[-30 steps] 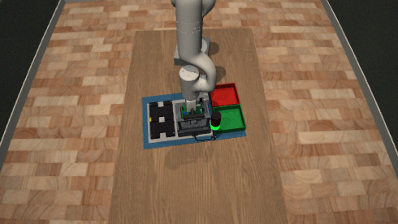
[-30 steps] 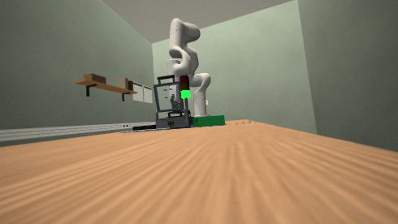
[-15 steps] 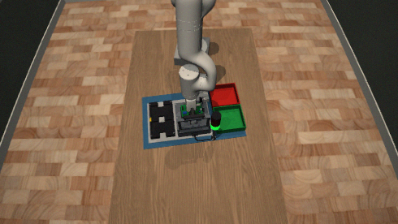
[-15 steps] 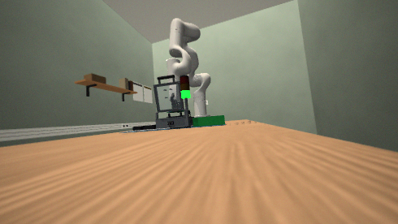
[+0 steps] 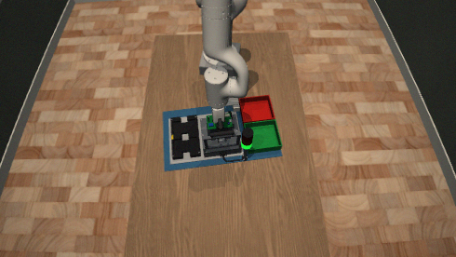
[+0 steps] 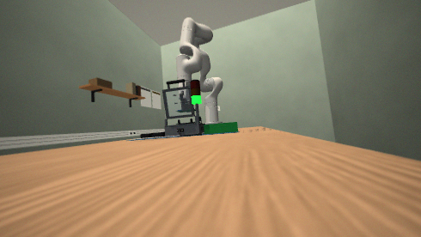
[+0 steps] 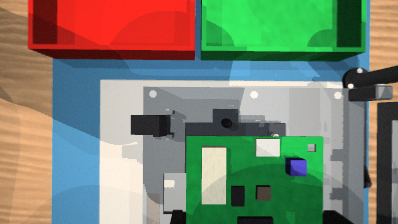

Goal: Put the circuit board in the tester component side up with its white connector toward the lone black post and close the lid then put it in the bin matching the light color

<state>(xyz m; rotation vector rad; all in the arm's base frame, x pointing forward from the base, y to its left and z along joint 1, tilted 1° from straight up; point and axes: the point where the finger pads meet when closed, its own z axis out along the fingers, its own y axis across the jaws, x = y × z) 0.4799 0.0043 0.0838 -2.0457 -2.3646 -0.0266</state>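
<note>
My hand is 2 cm short of the green bin, 20 cm to the right of it and 14 cm above it. The rest, counted from my hand: dark nest (1 cm to the left, 8 cm below); then green circuit board (1 cm below); then tester lid (11 cm ahead, 2 cm to the left, 4 cm above).
</note>
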